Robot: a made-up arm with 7 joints. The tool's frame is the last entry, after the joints.
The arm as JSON. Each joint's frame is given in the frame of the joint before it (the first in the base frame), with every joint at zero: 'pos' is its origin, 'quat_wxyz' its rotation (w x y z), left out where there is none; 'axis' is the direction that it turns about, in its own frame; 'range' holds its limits. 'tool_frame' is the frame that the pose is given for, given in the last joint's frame.
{
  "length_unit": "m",
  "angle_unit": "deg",
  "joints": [
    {
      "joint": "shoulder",
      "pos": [
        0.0,
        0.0,
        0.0
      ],
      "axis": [
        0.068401,
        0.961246,
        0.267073
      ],
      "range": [
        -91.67,
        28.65
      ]
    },
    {
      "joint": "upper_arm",
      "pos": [
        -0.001,
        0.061,
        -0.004
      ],
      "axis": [
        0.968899,
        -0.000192,
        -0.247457
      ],
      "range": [
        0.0,
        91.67
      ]
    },
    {
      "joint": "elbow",
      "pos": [
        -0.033,
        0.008,
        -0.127
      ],
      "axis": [
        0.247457,
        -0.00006,
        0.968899
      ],
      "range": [
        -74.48,
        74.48
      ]
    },
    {
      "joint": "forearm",
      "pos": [
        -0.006,
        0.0,
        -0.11
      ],
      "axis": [
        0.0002,
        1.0,
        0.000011
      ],
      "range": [
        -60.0,
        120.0
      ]
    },
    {
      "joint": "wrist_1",
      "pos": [
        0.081,
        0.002,
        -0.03
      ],
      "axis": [
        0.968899,
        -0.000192,
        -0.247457
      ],
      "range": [
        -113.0,
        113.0
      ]
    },
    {
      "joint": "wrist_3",
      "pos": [
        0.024,
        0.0,
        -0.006
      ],
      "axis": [
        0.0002,
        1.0,
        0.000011
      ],
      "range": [
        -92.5,
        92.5
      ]
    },
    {
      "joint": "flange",
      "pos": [
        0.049,
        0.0,
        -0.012
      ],
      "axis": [
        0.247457,
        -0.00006,
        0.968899
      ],
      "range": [
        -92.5,
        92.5
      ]
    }
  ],
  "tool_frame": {
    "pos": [
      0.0,
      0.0,
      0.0
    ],
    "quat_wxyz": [
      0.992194,
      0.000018,
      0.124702,
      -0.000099
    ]
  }
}
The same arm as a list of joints. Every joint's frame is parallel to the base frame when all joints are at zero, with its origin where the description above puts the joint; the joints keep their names.
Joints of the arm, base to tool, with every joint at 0 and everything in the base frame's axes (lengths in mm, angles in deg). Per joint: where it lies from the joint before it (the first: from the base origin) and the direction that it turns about. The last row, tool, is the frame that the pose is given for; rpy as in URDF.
shoulder: axis 0.068403 0.961235 0.26711 origin 0 0 0
upper_arm: axis 0.968889 -0.0002 -0.247497 origin -1 61 -4
elbow: axis 0.247497 -0.0001 0.968889 origin -33 8 -127
forearm: axis 0.0002 1 0 origin -6 0 -110
wrist_1: axis 0.968889 -0.0002 -0.247497 origin 81 2 -30
wrist_3: axis 0.0002 1 0 origin 24 0 -6
flange: axis 0.247497 -0.0001 0.968889 origin 49 0 -12
tool: origin 0 0 0 rpy 0 14.33 -0.01
Joint limits (deg, base to tool): -91.67..28.65 0..91.67 -74.48..74.48 -60..120 -113..113 -92.5..92.5 -92.5..92.5

